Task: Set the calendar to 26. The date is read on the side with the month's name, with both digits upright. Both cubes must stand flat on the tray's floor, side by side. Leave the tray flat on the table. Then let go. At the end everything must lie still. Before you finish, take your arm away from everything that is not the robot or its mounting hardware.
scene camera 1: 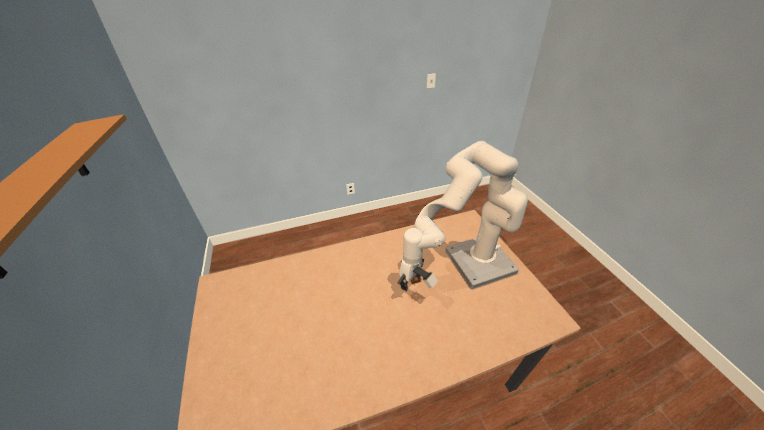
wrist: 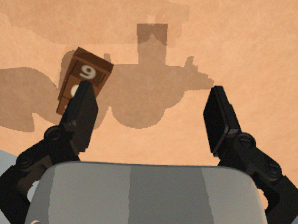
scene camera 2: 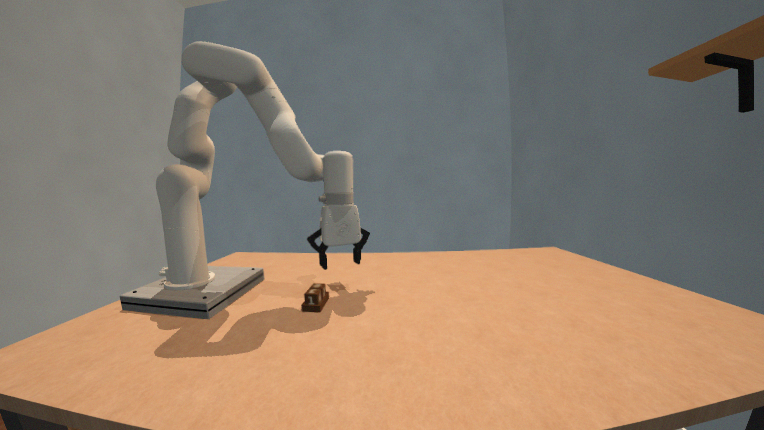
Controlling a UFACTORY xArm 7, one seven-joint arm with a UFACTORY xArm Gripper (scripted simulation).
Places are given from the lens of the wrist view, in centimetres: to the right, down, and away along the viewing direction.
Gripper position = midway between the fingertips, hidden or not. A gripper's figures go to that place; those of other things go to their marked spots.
my gripper (wrist: 151, 97): 0, -1, 13
digit cube (wrist: 81, 71): -7, -4, 17
brown tray (wrist: 80, 54): -7, -6, 18
